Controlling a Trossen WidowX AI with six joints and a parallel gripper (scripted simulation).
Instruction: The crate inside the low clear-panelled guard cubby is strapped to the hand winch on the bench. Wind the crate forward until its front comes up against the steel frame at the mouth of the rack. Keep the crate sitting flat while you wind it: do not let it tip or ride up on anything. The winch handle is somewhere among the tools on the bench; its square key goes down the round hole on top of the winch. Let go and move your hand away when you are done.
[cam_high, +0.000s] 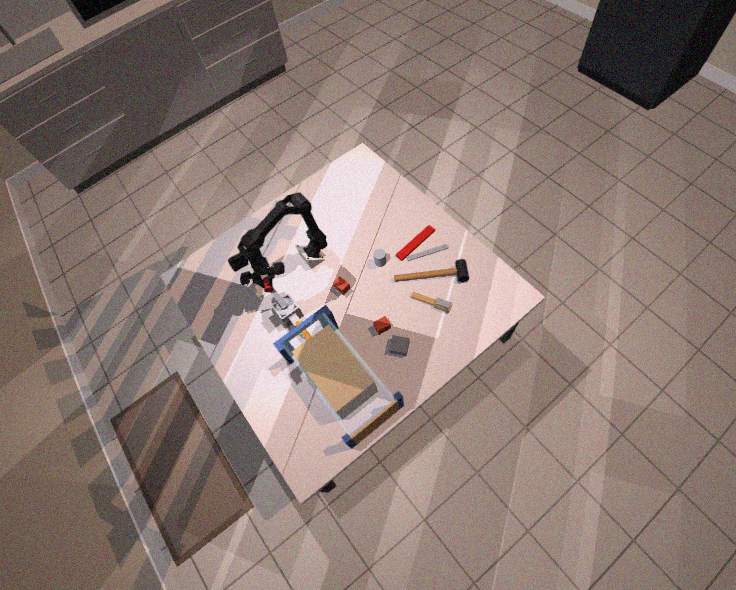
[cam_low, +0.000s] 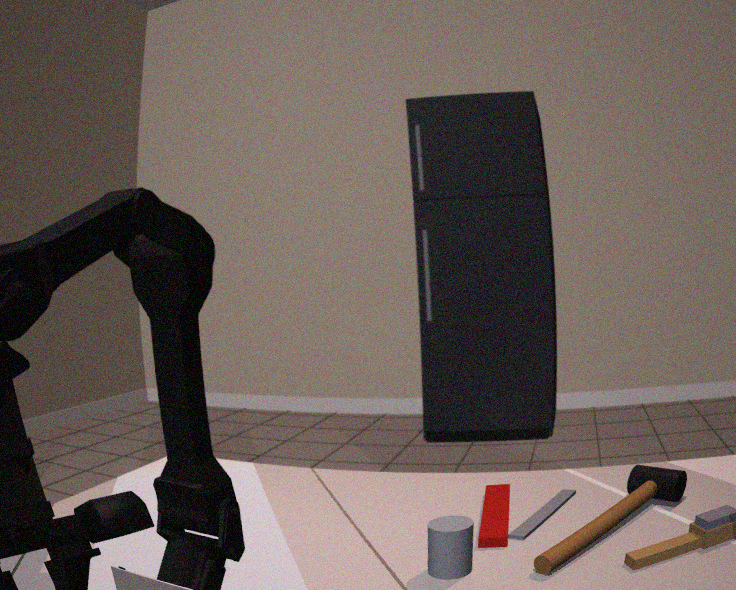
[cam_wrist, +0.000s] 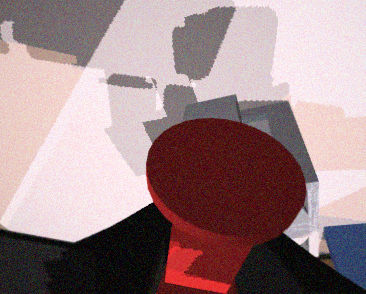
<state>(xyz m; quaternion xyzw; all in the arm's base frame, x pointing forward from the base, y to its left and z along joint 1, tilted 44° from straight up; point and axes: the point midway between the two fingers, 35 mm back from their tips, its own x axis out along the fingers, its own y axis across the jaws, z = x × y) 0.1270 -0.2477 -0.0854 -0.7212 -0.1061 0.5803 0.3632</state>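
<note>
Right now my gripper tip is 2 cm short of the winch handle, 1 cm to the right of it and 3 cm above it. From my gripper tip the other things lie so: clear-panelled cubby (49 cm ahead, 8 cm to the left, 2 cm below); grey hand winch (7 cm ahead, 1 cm to the left, 10 cm below); red knob (1 cm behind).
</note>
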